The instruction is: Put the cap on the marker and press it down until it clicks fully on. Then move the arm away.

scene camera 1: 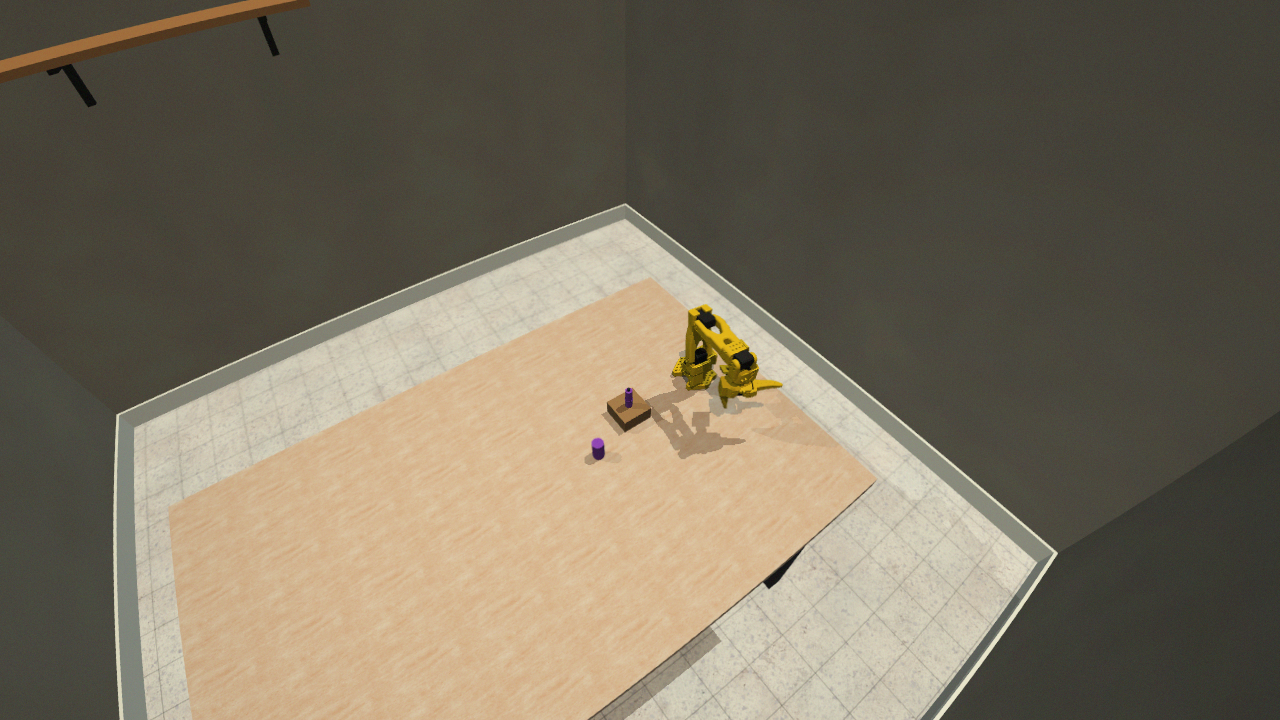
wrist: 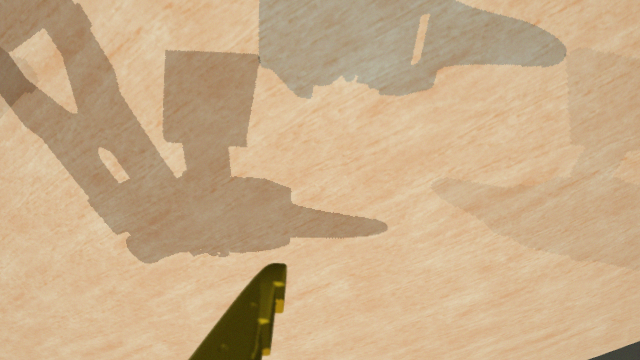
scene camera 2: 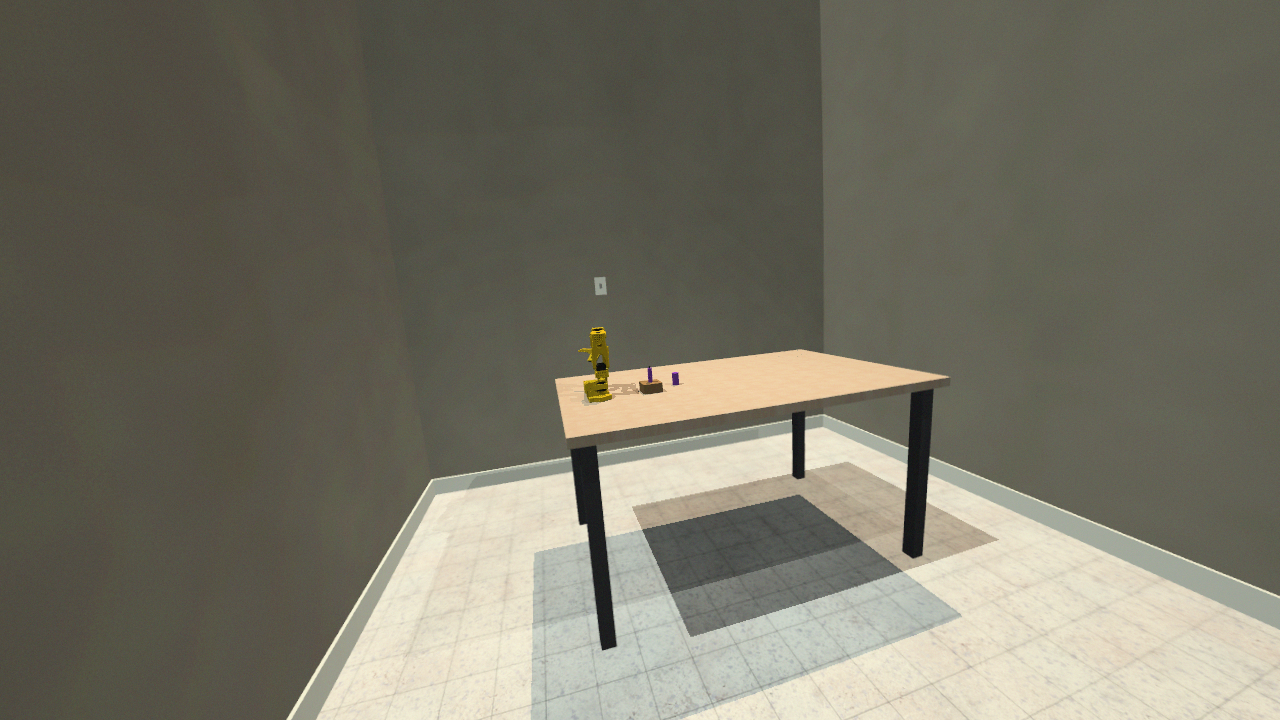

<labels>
A brown block (scene camera 1: 627,418) is 116 cm from the lens.
</labels>
